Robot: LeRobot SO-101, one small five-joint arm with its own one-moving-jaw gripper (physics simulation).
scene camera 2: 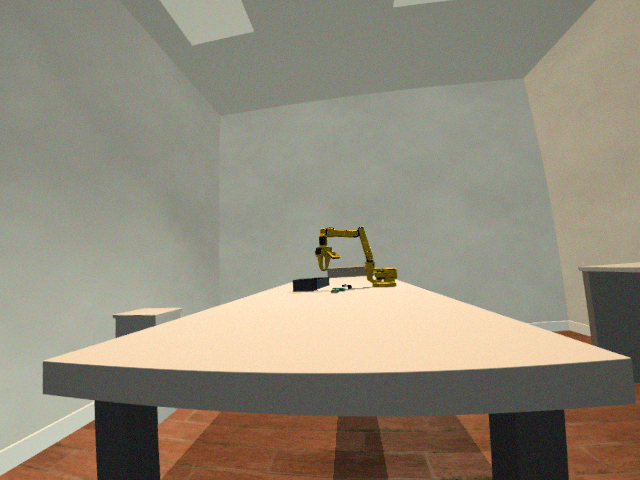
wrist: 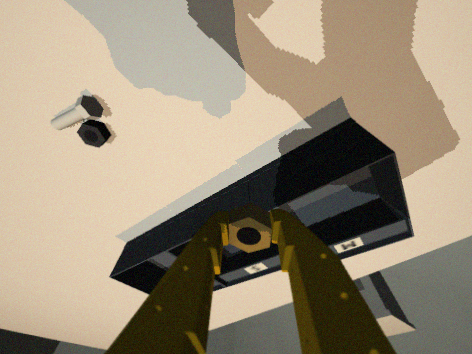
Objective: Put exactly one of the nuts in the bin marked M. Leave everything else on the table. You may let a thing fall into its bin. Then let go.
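Where they show: hand, tool point: [scene camera 2: 325,269] [wrist: 228,223]; arm's base, link origin: [scene camera 2: 379,286].
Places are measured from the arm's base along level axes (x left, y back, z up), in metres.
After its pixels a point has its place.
My gripper [scene camera 2: 324,268] @[x -0.005, y -0.217, z 0.082 m] [wrist: 249,231] @[x -0.005, y -0.217, z 0.082 m] is shut on a brass-coloured hexagonal nut [wrist: 263,238] @[x 0.000, y -0.230, z 0.085 m], with a jaw pressing on each side. It hangs above the long black bin row [scene camera 2: 305,284] @[x 0.051, y -0.296, z 0.028 m] [wrist: 320,172] @[x 0.022, y -0.263, z 0.036 m]. In the wrist view the held nut is drawn over the row's middle part. One white label [wrist: 348,245] @[x 0.000, y -0.334, z 0.042 m] on the right part reads like H or M; another label [wrist: 256,268] @[x -0.082, y -0.318, z 0.035 m] below the nut is too blurred to read surely. The left part is partly hidden by a jaw. A black nut [wrist: 102,136] @[x -0.067, y -0.152, z 0.008 m] lies on the table at the wrist view's left.
A bolt [wrist: 67,117] @[x -0.068, y -0.131, z 0.009 m] with a dark head lies touching or almost touching the black nut. In the scene view a small green thing [scene camera 2: 338,289] @[x 0.101, y -0.162, z 0.007 m] and small dark things [scene camera 2: 346,286] @[x -0.050, y -0.134, z 0.002 m] lie on the table [scene camera 2: 330,330] @[x 0.598, y -0.153, z 0.000 m] between the bin row and the arm's base [scene camera 2: 384,277] @[x 0.013, y 0.022, z 0.036 m].
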